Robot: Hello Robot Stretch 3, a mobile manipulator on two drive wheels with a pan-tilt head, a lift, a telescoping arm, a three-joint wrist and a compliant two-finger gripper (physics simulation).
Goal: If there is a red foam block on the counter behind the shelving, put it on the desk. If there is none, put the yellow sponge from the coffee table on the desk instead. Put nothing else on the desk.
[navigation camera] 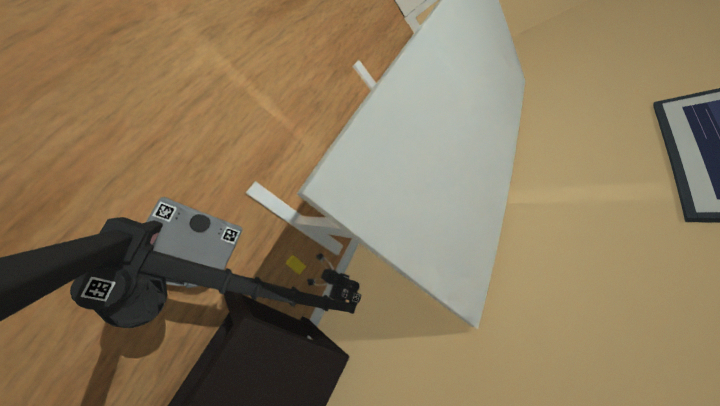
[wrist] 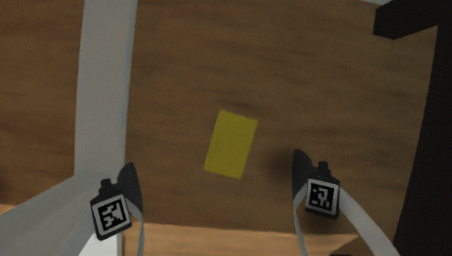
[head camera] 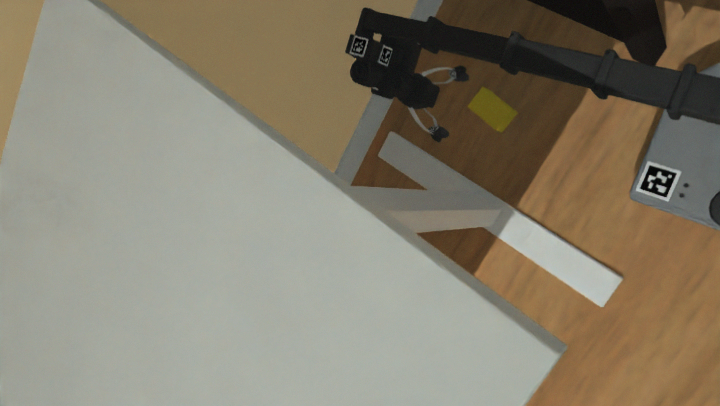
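Seen in the pictures: gripper, between the fingertips: (navigation camera: 313,268) (head camera: 453,105); robot's base, origin of its link: (navigation camera: 199,222).
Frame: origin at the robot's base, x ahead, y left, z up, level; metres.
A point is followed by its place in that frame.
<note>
The yellow sponge (head camera: 492,109) @[x -0.047, y -0.540, z 0.046 m] (navigation camera: 295,264) @[x -0.045, y -0.536, z 0.045 m] (wrist: 231,144) lies flat on the wooden floor (head camera: 625,342) @[x 0.353, y -0.073, z 0.000 m] (navigation camera: 151,116) @[x 0.351, y 0.382, z 0.001 m] in shadow, near the end of the desk. My gripper (head camera: 449,103) @[x -0.022, y -0.561, z 0.217 m] (navigation camera: 315,269) @[x -0.022, y -0.561, z 0.217 m] (wrist: 216,174) @[x -0.022, y -0.561, z 0.217 m] is open and empty, with its fingers spread wide. It hangs above the floor beside the sponge. In the wrist view the sponge shows between and slightly beyond the fingertips. The white desk (head camera: 226,252) @[x 0.191, y -0.375, z 0.950 m] (navigation camera: 428,151) @[x 0.365, y -0.324, z 0.950 m] has a bare top where it shows. The red foam block, the counter, the shelving and the coffee table cannot be made out.
A white desk foot (head camera: 559,257) (navigation camera: 272,201) (wrist: 105,75) lies on one side of the sponge. Dark furniture (head camera: 605,20) @[x -0.273, y -0.334, z 0.151 m] (navigation camera: 272,363) @[x -0.380, y -0.403, z 0.450 m] (wrist: 425,175) stands on the other. My base (navigation camera: 196,247) @[x -0.094, y -0.029, z 0.160 m] is on the floor. A wall with a pale skirting board (head camera: 357,146) @[x 0.159, y -0.882, z 0.060 m] runs behind the gripper.
</note>
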